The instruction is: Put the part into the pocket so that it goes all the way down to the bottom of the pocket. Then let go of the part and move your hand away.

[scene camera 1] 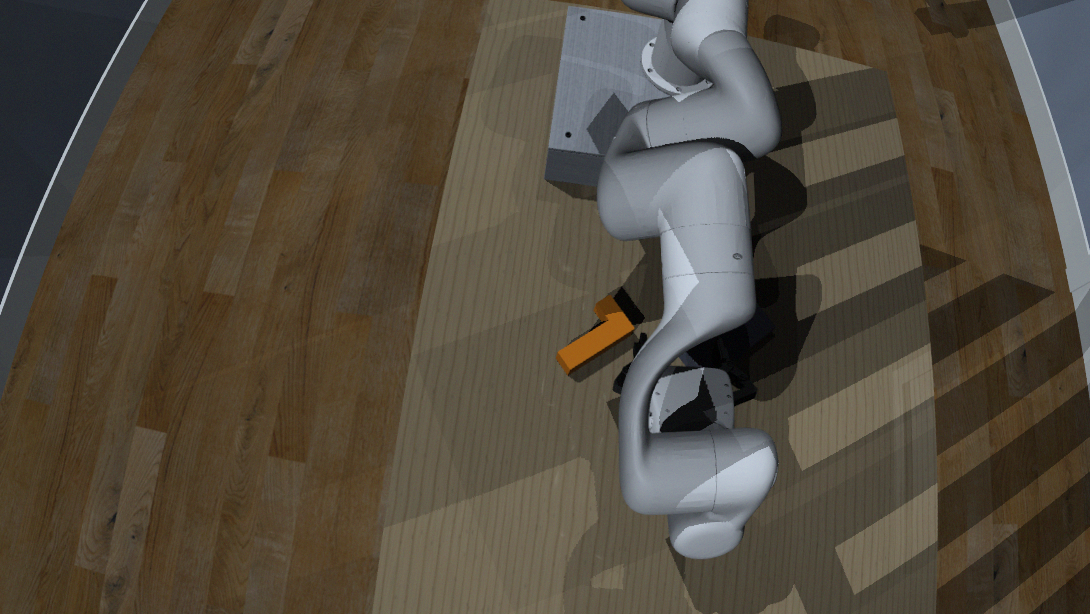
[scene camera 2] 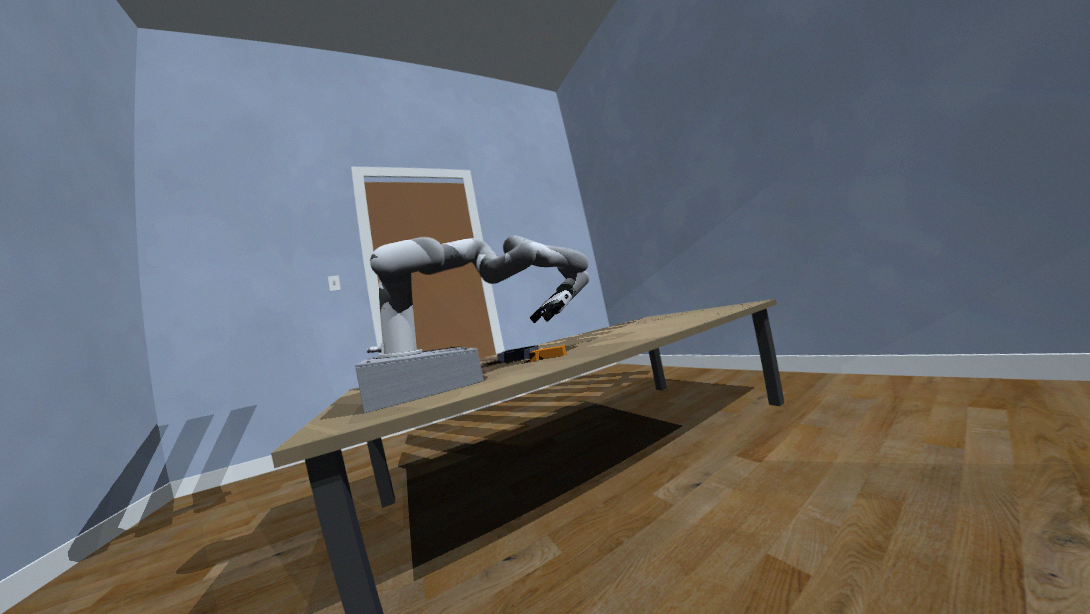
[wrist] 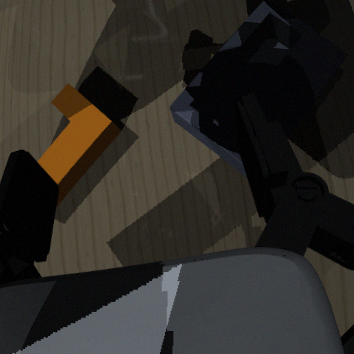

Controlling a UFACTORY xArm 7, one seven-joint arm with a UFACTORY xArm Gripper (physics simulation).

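Frame: origin at the arm's base, x down, y left, z ahead, level; metres.
Where they show: gripper, fingertip midpoint: (scene camera 2: 538, 319) (wrist: 132, 144); arm's base, link origin: (scene camera 1: 678, 66) (scene camera 2: 400, 355).
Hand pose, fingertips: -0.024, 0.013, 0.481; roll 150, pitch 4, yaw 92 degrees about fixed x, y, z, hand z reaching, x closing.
Each offset is from my fingertips to the top centre of the thing, as dx, dy, dz.
The orange L-shaped part @[+0.104, -0.102, -0.037] (scene camera 1: 596, 344) (scene camera 2: 552, 351) (wrist: 77, 143) lies flat on the table, apart from the pocket block; one corner is in black shadow. The dark blue pocket block @[+0.098, +0.091, -0.069] (scene camera 1: 756, 329) (scene camera 2: 516, 353) (wrist: 209, 141) is deeply shaded and mostly hidden by the arm in scene camera 1; its pocket is hard to make out. My gripper (scene camera 1: 688, 343) (scene camera 2: 542, 314) (wrist: 132, 144) is open and empty, tilted, above the table. In the wrist view its left finger covers the part's lower end, and its right finger overlaps the block.
The arm's grey base box (scene camera 1: 575, 83) (scene camera 2: 419, 381) stands at one end of the wooden table (scene camera 1: 488, 427) (scene camera 2: 610, 356). The arm stretches over the pocket block in scene camera 1. Dark shadows cross the table around the part and block.
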